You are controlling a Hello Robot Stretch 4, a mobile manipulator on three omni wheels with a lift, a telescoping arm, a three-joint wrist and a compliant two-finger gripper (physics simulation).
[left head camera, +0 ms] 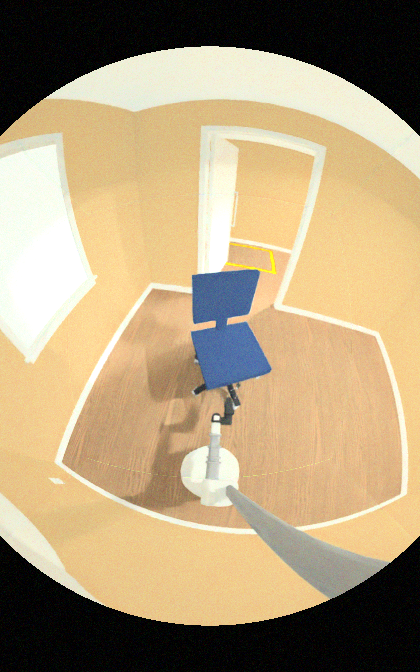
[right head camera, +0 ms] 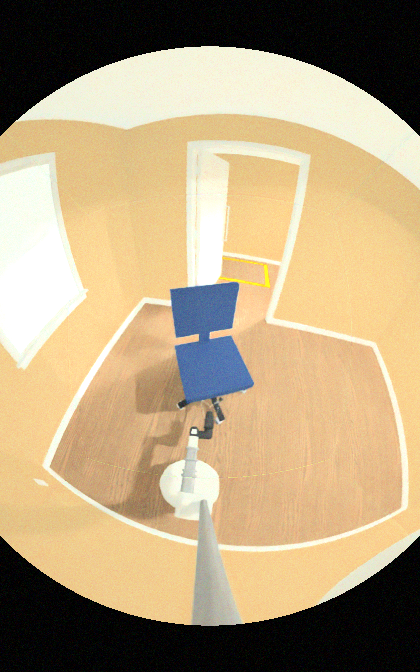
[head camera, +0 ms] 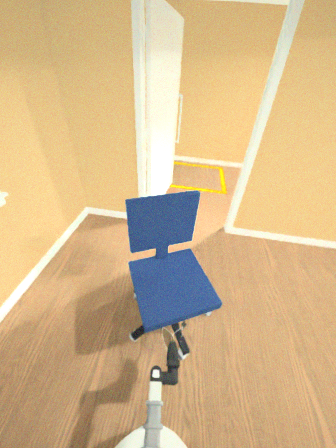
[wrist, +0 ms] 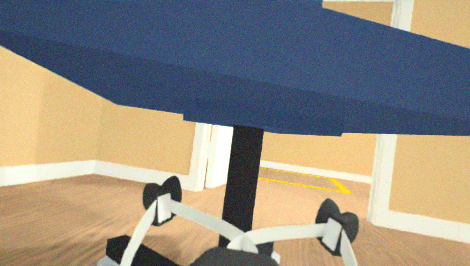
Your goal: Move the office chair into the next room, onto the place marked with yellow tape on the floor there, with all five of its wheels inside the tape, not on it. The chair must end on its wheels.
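The blue office chair stands upright in front of the doorway, its backrest toward the door. In the wrist view its seat fills the top, with the black post below. My gripper is open and empty, low at the seat's near edge. Its fingertips are spread to either side of the post in the wrist view; the post looks farther off than the tips. The yellow tape lies on the floor beyond the doorway, its left part hidden by the door.
The white door stands open at the left of the doorway. The right door post stands right of the passage. A window is in the left wall.
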